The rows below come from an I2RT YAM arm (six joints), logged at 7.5 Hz.
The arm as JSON. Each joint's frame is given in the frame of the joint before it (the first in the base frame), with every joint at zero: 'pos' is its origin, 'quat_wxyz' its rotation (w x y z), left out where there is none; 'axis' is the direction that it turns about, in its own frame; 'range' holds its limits. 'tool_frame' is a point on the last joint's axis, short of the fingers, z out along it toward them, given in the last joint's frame.
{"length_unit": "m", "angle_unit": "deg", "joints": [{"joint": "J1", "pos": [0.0, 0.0, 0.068], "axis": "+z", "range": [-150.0, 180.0]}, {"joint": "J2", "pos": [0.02, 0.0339, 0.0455], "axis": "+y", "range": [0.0, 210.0]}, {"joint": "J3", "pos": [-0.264, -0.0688, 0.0], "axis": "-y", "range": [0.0, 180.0]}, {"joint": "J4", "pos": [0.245, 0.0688, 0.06], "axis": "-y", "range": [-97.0, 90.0]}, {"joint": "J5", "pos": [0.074, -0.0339, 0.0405], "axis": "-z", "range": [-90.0, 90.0]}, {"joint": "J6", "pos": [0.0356, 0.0, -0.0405], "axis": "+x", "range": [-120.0, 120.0]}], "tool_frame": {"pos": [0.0, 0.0, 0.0], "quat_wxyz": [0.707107, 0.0, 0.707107, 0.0]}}
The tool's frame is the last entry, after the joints.
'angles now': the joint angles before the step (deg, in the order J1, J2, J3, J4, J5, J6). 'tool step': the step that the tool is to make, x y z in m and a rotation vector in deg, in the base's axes. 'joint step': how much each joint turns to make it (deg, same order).
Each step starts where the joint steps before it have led.
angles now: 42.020 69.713 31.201 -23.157 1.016 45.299
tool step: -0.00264 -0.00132 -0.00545 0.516 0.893 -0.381
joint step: 0.109 0.043 -1.269 0.984 -0.634 0.895
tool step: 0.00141 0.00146 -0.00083 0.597 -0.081 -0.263
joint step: 0.000 0.526 0.001 0.984 -0.218 0.416
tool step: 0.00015 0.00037 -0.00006 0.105 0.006 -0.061
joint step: 0.044 0.087 0.022 0.130 -0.022 0.131
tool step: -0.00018 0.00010 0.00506 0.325 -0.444 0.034
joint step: 0.065 -0.898 0.611 -0.962 0.065 -0.001
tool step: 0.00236 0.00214 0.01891 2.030 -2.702 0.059
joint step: 0.043 -2.491 2.404 -1.529 0.262 -0.174
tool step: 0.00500 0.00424 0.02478 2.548 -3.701 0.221
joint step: 0.001 -1.857 3.717 -1.116 0.372 -0.525
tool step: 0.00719 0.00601 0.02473 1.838 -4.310 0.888
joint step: 0.001 -0.394 4.284 -0.219 0.635 -1.660
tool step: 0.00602 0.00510 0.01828 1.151 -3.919 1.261
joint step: -0.002 0.176 3.170 0.744 0.436 -2.143
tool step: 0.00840 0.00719 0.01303 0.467 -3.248 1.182
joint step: -0.020 1.596 2.994 1.399 0.394 -2.163
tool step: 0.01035 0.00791 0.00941 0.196 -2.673 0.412
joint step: -0.154 2.360 2.842 1.704 0.655 -1.618
